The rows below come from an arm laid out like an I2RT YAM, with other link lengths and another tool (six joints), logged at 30 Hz.
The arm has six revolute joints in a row. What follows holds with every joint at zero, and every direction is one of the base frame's. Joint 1 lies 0.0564 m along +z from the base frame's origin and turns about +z. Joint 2 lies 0.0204 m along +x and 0.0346 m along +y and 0.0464 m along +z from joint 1 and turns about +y. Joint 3 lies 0.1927 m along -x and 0.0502 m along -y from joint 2 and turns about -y. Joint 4 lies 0.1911 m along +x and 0.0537 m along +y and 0.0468 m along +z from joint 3 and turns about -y. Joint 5 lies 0.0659 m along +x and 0.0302 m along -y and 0.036 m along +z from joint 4 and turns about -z. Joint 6 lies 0.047 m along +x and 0.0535 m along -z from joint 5 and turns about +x. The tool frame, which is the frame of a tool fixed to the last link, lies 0.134 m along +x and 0.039 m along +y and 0.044 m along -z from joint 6; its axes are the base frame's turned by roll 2.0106, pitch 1.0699 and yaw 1.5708 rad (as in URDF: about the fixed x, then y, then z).
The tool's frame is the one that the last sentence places.
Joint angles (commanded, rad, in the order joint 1, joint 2, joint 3, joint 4, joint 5, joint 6), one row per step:
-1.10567, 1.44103, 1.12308, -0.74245, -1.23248, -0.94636
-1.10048, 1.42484, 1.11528, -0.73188, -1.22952, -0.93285
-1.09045, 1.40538, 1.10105, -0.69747, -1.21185, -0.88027
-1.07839, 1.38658, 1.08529, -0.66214, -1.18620, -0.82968
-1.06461, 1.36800, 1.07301, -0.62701, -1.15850, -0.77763
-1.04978, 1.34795, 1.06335, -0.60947, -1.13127, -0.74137
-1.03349, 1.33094, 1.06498, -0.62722, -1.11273, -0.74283
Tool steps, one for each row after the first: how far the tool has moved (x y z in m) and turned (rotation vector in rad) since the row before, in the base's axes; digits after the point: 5 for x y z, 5 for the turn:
0.00041, 0.00151, 0.00141, -0.00570, -0.00251, -0.00019
0.00172, 0.00043, 0.00039, 0.00608, 0.00949, -0.01457
0.00183, -0.00008, -0.00097, 0.00255, 0.01394, -0.01746
0.00241, -0.00048, -0.00015, 0.00070, 0.01239, -0.01883
0.00144, 0.00114, -0.00004, -0.00158, 0.01317, -0.01373
-0.00033, 0.00416, 0.00053, -0.00940, 0.01170, 0.00517

